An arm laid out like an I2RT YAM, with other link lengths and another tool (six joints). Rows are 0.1 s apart.
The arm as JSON. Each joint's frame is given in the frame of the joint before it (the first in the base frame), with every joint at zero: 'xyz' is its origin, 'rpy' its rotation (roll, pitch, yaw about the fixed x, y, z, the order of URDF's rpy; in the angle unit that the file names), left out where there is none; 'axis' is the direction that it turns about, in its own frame. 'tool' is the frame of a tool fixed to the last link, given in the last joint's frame.
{
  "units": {
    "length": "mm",
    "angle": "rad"
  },
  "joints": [
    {
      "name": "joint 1",
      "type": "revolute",
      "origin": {
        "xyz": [
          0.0,
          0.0,
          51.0
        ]
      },
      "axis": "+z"
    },
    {
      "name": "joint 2",
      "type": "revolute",
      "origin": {
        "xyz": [
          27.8,
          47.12,
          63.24
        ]
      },
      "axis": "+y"
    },
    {
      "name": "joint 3",
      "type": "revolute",
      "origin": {
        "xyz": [
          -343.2,
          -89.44,
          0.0
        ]
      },
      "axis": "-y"
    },
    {
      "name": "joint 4",
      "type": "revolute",
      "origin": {
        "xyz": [
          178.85,
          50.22,
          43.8
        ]
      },
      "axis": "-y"
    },
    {
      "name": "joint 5",
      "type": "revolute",
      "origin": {
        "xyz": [
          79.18,
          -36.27,
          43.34
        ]
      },
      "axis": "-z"
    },
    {
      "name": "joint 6",
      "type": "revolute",
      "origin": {
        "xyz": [
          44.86,
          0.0,
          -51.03
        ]
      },
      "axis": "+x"
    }
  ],
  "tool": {
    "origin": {
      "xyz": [
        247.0,
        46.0,
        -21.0
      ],
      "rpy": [
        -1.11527,
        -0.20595,
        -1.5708
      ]
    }
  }
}
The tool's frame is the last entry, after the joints.
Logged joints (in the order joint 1, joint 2, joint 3, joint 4, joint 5, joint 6), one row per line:
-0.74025, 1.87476, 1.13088, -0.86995, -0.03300, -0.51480
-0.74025, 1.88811, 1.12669, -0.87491, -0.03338, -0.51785
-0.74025, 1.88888, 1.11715, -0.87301, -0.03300, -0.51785
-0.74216, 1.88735, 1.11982, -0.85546, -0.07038, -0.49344
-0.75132, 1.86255, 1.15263, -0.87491, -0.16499, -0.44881
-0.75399, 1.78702, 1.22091, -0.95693, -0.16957, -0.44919
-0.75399, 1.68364, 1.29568, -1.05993, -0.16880, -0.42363
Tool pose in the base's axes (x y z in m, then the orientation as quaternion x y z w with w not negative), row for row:
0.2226, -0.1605, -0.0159, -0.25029, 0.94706, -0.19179, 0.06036
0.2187, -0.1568, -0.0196, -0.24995, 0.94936, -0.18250, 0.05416
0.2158, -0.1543, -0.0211, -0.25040, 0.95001, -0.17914, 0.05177
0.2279, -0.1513, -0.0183, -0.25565, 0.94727, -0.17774, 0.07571
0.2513, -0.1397, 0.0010, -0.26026, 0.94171, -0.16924, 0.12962
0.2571, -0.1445, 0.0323, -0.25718, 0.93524, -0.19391, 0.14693
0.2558, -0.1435, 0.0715, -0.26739, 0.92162, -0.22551, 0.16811
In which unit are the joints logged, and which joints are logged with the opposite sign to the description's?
The joints are logged in radians. Opposite sign: joint 6.
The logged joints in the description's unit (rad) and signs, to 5 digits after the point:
-0.74025, 1.87476, 1.13088, -0.86995, -0.03300, 0.51480
-0.74025, 1.88811, 1.12669, -0.87491, -0.03338, 0.51785
-0.74025, 1.88888, 1.11715, -0.87301, -0.03300, 0.51785
-0.74216, 1.88735, 1.11982, -0.85546, -0.07038, 0.49344
-0.75132, 1.86255, 1.15263, -0.87491, -0.16499, 0.44881
-0.75399, 1.78702, 1.22091, -0.95693, -0.16957, 0.44919
-0.75399, 1.68364, 1.29568, -1.05993, -0.16880, 0.42363

